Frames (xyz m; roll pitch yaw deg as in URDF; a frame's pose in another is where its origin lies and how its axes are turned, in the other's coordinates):
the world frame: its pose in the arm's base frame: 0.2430 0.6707 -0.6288 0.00 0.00 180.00
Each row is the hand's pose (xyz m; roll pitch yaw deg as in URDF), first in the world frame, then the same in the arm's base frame.
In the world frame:
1: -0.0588 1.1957 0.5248 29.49 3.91 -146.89
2: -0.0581 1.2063 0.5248 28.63 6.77 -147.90
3: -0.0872 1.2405 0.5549 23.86 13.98 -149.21
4: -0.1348 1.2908 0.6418 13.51 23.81 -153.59
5: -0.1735 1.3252 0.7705 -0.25 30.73 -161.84
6: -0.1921 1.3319 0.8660 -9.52 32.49 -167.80
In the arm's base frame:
1: 0.3018 -0.5250 -0.1040 29.49 3.91 33.11
2: 0.3011 -0.5356 -0.1040 28.63 6.77 32.10
3: 0.3302 -0.5698 -0.0739 23.86 13.98 30.79
4: 0.3778 -0.6201 0.0130 13.51 23.81 26.41
5: 0.4165 -0.6545 0.1417 -0.25 30.73 18.16
6: 0.4351 -0.6612 0.2372 -9.52 32.49 12.20

